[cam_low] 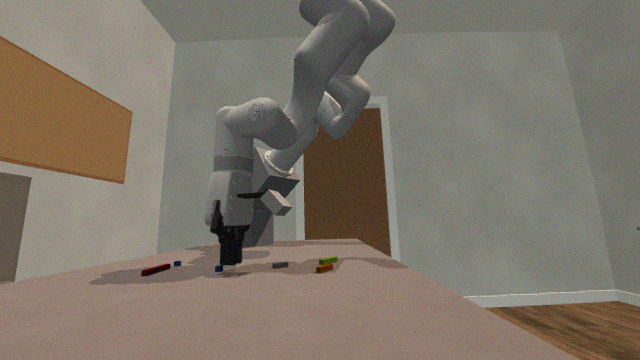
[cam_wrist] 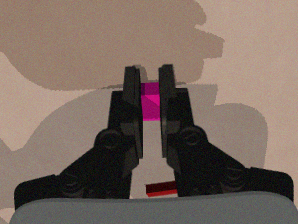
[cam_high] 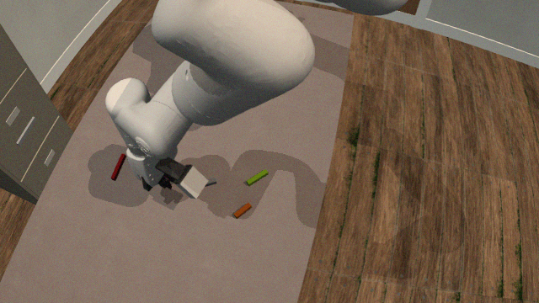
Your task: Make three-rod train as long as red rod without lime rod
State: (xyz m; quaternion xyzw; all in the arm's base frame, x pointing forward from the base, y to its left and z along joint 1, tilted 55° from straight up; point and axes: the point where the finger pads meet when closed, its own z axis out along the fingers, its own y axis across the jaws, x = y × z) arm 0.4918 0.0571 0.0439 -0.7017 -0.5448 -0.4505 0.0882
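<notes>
Right now my hand is 1 cm to the left of the magenta rod and 2 cm above it. From my hand the other things lie so: grey rod (5 cm behind, 8 cm to the left, 3 cm below); orange rod (2 cm behind, 18 cm to the left, 3 cm below); red rod (2 cm ahead, 14 cm to the right, 3 cm below).
</notes>
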